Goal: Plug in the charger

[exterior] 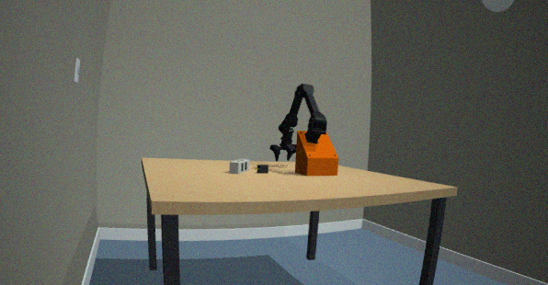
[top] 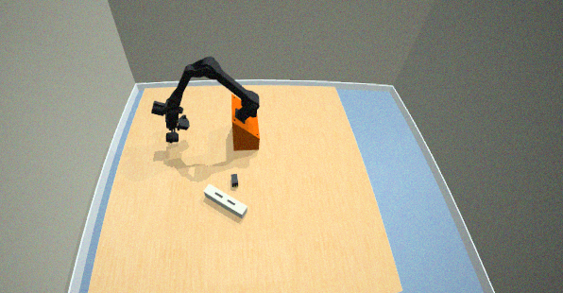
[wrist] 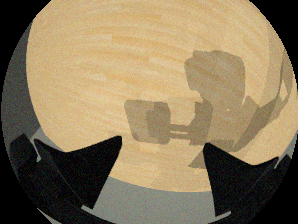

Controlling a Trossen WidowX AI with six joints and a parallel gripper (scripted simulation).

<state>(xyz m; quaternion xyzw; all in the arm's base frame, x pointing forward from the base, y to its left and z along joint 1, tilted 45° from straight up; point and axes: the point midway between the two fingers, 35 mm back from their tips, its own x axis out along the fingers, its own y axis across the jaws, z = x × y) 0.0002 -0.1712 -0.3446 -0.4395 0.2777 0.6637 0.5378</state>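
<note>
Right now the dark block is 36 cm to the left of my gripper tip, 26 cm ahead of it and 1 cm below it.
</note>
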